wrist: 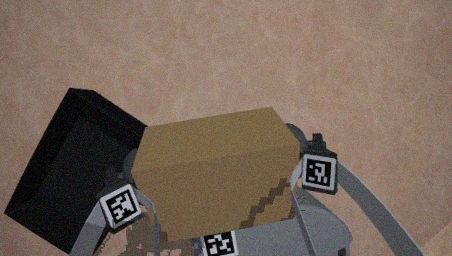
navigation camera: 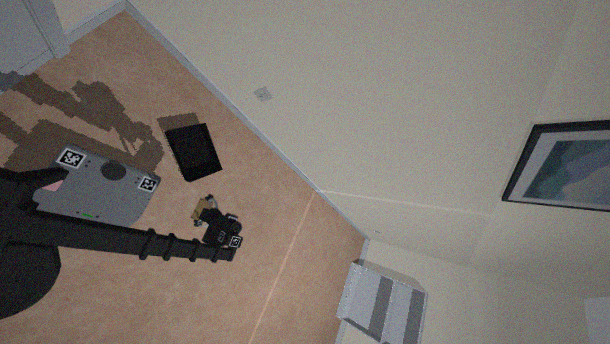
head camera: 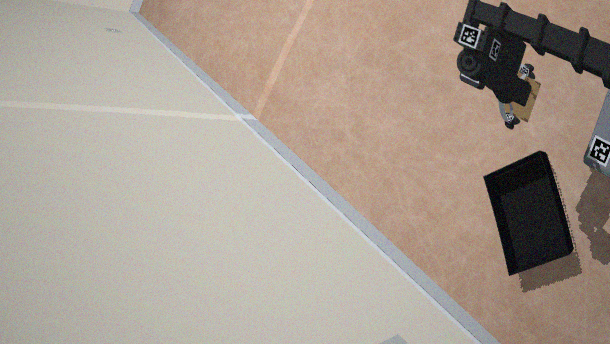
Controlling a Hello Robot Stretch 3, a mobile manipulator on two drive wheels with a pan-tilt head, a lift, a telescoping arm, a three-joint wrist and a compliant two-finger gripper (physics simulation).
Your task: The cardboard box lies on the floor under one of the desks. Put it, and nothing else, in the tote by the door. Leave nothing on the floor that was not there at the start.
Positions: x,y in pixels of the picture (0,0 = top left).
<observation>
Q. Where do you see my gripper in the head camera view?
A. At 521,97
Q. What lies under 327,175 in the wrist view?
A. My gripper.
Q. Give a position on a black tote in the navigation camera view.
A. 192,146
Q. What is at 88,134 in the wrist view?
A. A black tote.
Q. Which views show the black tote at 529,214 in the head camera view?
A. The wrist view, the navigation camera view and the head camera view: all of them.
</observation>
